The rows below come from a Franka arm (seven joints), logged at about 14 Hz.
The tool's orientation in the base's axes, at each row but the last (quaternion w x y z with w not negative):
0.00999 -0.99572 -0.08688 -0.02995
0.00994 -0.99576 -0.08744 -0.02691
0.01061 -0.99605 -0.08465 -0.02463
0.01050 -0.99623 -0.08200 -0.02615
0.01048 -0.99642 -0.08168 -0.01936
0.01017 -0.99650 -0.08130 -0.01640
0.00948 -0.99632 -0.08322 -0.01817
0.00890 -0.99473 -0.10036 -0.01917
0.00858 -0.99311 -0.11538 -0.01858
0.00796 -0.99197 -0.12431 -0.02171
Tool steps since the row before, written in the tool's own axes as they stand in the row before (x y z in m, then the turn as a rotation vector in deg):
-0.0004 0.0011 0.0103 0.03 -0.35 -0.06
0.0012 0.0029 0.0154 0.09 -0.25 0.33
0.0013 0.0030 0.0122 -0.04 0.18 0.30
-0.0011 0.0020 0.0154 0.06 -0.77 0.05
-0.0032 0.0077 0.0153 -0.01 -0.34 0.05
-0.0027 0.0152 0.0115 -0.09 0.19 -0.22
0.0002 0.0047 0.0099 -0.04 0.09 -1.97
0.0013 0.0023 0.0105 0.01 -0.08 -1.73
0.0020 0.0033 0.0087 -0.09 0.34 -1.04
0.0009 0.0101 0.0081 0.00 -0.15 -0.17
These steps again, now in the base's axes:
0.0004 -0.0009 -0.0103 -0.03 0.35 0.07
0.0025 -0.0023 -0.0154 0.06 0.27 -0.32
0.0024 -0.0024 -0.0122 0.01 -0.18 -0.30
0.0000 -0.0018 -0.0155 -0.06 0.77 -0.03
-0.0013 -0.0077 -0.0156 -0.06 0.33 -0.04
0.0002 -0.0152 -0.0119 -0.06 -0.21 0.21
0.0013 -0.0044 -0.0100 -0.09 -0.14 1.97
0.0021 -0.0018 -0.0105 -0.07 0.04 1.73
0.0030 -0.0026 -0.0087 -0.05 -0.37 1.03
0.0037 -0.0094 -0.0082 -0.04 0.14 0.17

